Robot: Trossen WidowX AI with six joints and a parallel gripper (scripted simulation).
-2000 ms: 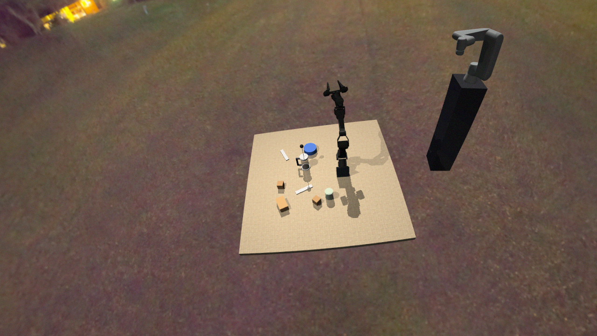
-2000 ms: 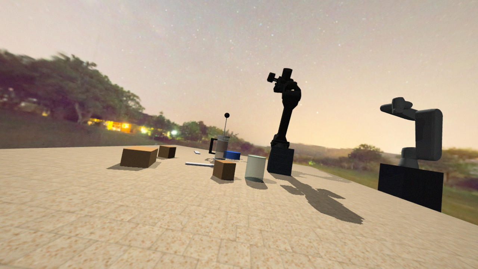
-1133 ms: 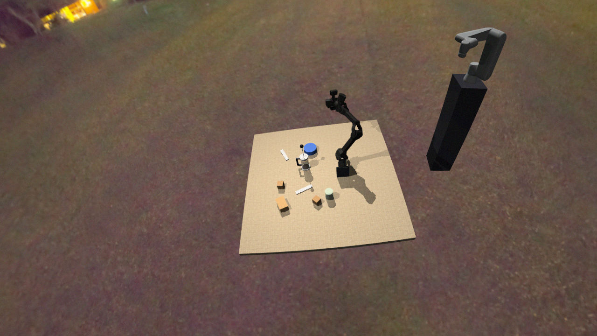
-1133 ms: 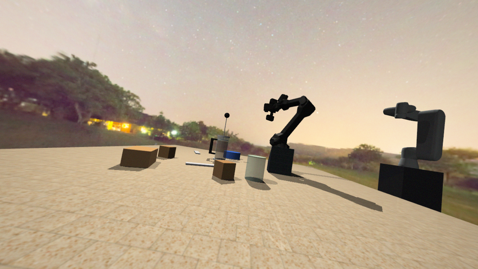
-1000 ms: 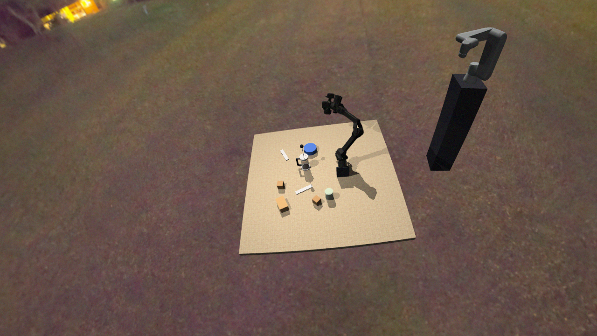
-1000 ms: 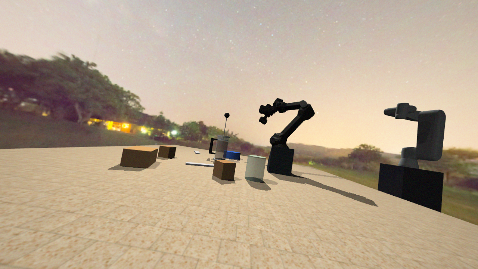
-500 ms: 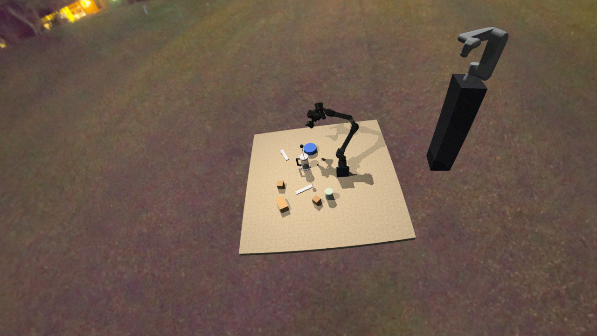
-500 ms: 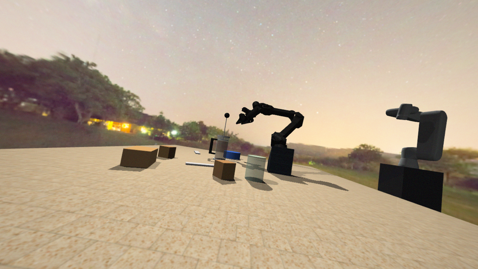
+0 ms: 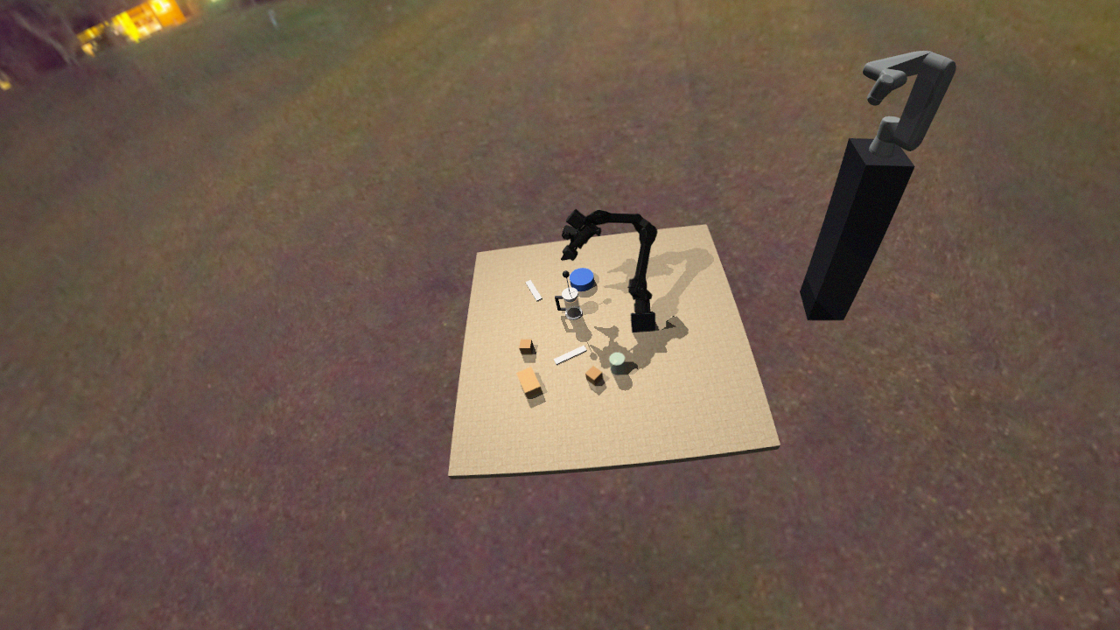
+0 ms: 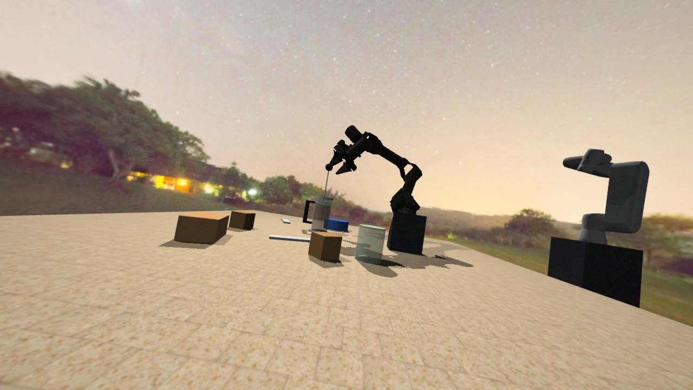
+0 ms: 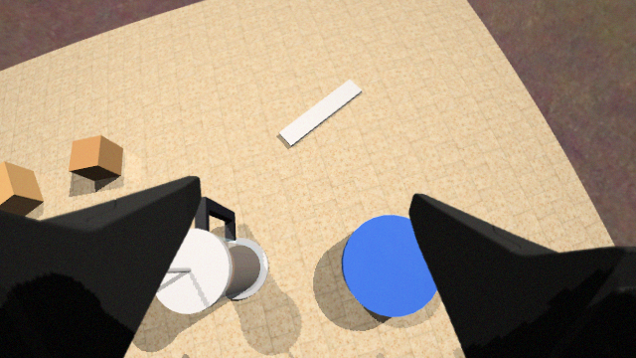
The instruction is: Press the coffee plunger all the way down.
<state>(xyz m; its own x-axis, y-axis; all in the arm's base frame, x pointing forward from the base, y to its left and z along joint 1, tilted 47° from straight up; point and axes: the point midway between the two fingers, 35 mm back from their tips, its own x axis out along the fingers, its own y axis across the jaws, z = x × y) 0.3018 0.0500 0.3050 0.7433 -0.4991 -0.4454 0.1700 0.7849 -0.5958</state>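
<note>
Right now the coffee press is 120 mm to the left of my gripper tip and 140 mm below it. From my gripper tip the other things lie so: pale green cylinder (240 mm behind, 430 mm to the left, 230 mm below); then blue block (40 mm behind, 80 mm to the right, 250 mm below).
</note>
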